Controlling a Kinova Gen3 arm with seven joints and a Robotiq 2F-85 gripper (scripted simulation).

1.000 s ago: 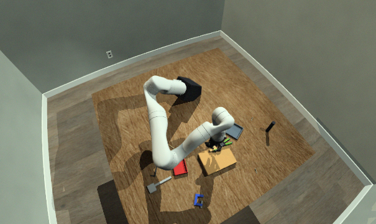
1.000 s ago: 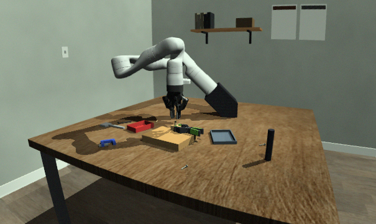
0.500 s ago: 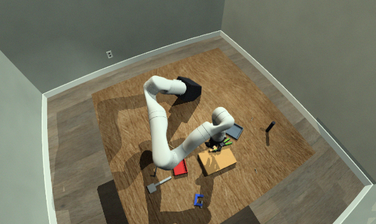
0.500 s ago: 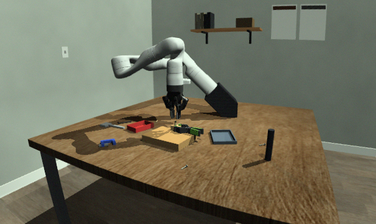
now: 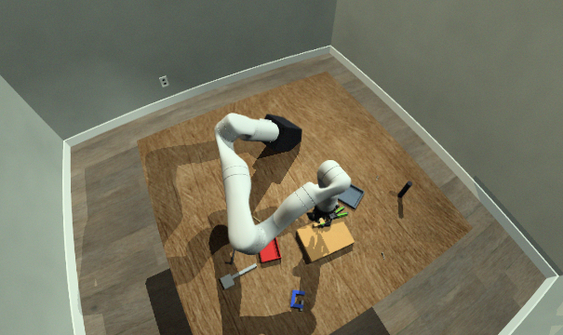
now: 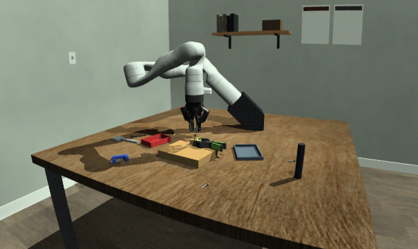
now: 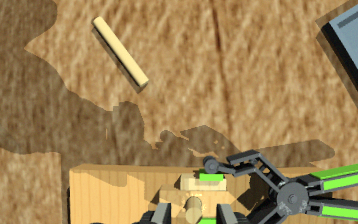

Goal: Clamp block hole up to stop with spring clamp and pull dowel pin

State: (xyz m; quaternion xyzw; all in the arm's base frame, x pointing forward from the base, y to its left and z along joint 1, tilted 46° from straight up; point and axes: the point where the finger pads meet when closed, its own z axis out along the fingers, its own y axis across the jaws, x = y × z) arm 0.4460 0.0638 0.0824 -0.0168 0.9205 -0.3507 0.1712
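Now: the dowel pin 50 mm below my hand. Also, from my hand: thin pale stick: 120 mm behind, 50 mm to the right, 100 mm below; then small wooden block: 70 mm below; then tan bench board: 60 mm ahead, 80 mm below.
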